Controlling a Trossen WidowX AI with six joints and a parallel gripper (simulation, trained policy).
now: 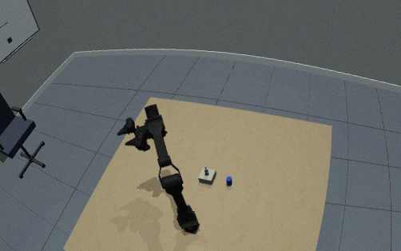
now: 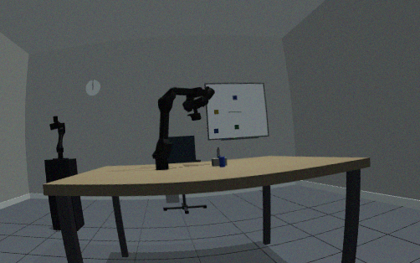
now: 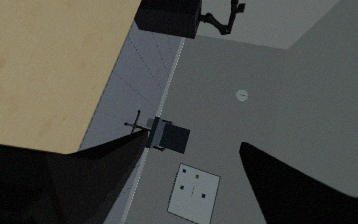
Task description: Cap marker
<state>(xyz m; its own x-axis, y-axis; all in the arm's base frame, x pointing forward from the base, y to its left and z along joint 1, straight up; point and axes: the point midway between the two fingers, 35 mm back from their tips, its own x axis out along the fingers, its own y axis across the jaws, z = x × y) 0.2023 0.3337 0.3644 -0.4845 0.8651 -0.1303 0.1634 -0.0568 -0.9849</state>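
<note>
Right now my gripper tip is 12 cm short of the blue cap, 46 cm to the left of it and 33 cm above it. Also, from my gripper tip: pale holder block (13 cm ahead, 34 cm to the right, 34 cm below).
</note>
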